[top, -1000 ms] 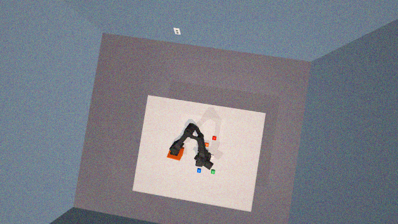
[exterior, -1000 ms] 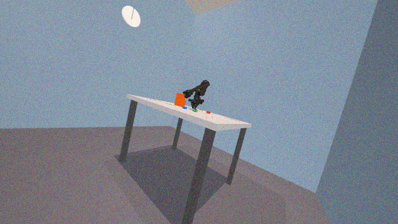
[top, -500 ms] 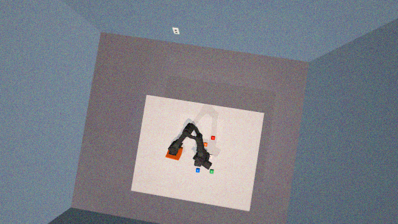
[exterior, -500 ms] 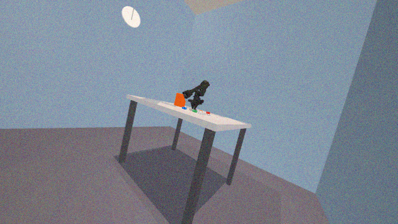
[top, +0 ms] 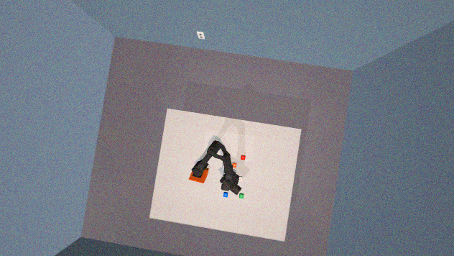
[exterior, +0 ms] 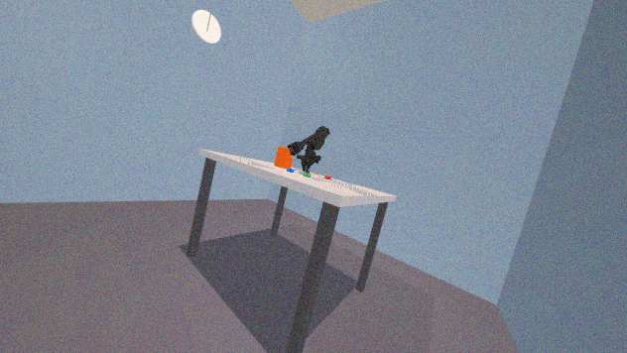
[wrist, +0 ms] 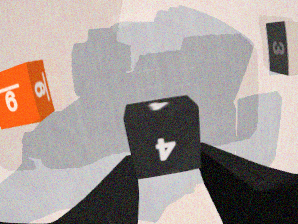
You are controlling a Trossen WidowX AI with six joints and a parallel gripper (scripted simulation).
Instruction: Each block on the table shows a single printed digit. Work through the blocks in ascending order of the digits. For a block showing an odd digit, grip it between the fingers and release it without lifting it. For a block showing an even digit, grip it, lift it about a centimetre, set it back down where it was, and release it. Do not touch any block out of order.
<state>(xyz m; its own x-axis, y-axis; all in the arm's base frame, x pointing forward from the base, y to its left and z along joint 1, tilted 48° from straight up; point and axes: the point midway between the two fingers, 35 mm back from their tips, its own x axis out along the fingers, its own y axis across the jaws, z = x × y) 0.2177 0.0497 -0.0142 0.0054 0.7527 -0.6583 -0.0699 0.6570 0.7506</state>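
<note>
Now: the green block 15 cm ahead of my gripper tip, 14 cm to the right of it and 1 cm below it. Also, from my gripper tip: white block: 11 cm ahead, 1 cm to the right, 1 cm below; then dark grey block: 1 cm ahead; then orange block: 4 cm ahead, 8 cm to the left, 1 cm below.
</note>
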